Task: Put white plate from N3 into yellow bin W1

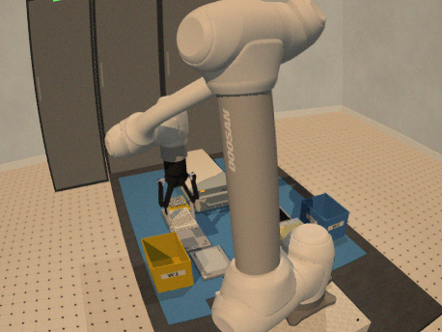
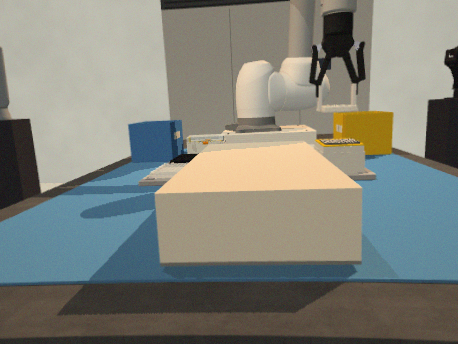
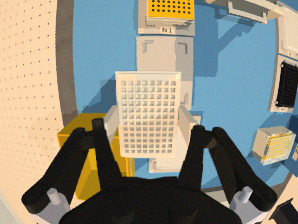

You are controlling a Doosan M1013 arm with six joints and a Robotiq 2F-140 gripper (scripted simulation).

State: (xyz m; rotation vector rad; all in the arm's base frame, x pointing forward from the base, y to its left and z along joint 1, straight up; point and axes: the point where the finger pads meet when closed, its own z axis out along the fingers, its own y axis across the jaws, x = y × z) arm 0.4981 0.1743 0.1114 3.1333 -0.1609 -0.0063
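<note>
Right now the yellow bin W1 is 13 cm below my hand, 12 cm behind it and 11 cm to the left of it. Round my hand: white plate (2 cm below); then flat tray (15 cm below, 14 cm behind, 5 cm to the right); then yellow well plate (20 cm ahead, 11 cm below, 7 cm to the right).
</note>
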